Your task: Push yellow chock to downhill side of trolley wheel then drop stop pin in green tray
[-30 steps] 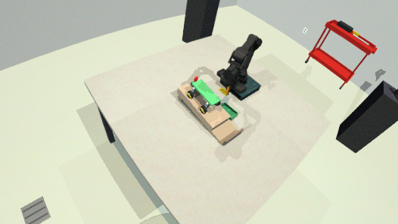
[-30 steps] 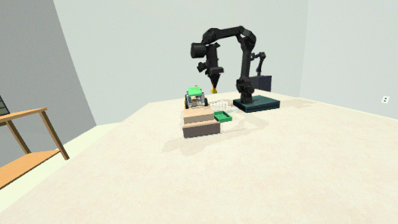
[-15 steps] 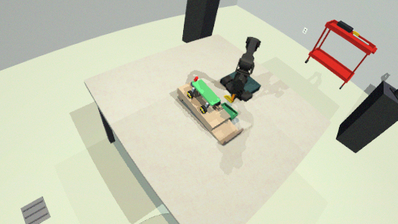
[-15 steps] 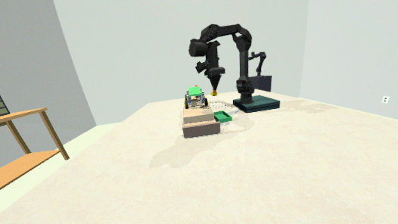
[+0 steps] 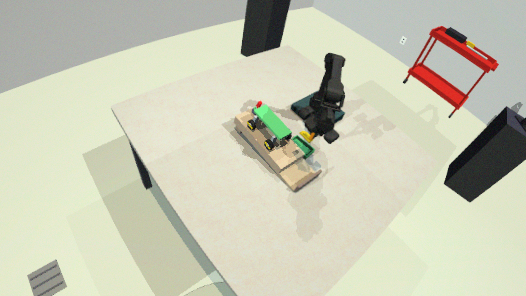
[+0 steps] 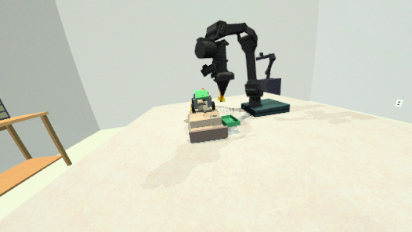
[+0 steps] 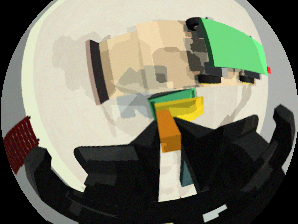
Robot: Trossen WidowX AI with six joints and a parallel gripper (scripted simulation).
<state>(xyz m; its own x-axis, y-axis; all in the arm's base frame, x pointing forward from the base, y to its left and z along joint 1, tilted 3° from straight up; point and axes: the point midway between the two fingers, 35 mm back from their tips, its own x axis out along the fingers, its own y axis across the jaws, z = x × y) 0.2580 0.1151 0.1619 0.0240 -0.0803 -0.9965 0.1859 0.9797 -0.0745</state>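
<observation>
Now: gripper tip 29 cm to the left of the red-headed stop pin, 2 cm above it and 1 cm short of it. From my gripper tip the other things lie so: yellow chock (2 cm to the right, 1 cm below); then green tray (16 cm below, 5 cm behind, 4 cm to the right); then green-topped trolley (18 cm to the right, 5 cm ahead, 4 cm below).
</observation>
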